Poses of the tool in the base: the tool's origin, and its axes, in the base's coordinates. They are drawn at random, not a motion.
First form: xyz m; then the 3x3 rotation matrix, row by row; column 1 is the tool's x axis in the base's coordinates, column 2 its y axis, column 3 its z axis. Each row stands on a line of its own.
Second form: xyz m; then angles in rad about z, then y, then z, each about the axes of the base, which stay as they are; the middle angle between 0 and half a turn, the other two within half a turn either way. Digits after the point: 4 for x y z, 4 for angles.
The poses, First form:
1:
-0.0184, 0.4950, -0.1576
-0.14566, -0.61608, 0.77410
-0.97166, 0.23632, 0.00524
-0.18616, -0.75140, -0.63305
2:
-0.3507, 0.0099, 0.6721
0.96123, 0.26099, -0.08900
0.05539, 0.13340, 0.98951
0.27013, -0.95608, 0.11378
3:
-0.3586, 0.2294, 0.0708
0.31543, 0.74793, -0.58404
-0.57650, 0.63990, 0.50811
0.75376, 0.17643, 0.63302
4:
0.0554, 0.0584, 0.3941
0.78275, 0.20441, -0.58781
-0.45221, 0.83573, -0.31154
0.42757, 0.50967, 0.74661
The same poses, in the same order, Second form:
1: -0.0184, 0.4950, -0.1576, -1.3279, 2.2563, 0.0068
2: -0.3507, 0.0099, 0.6721, -1.8462, 1.4568, 1.6605
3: -0.3586, 0.2294, 0.0708, 2.9117, 0.8853, 2.4256
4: 0.0554, 0.0584, 0.3941, 2.2688, 0.7279, -2.6542
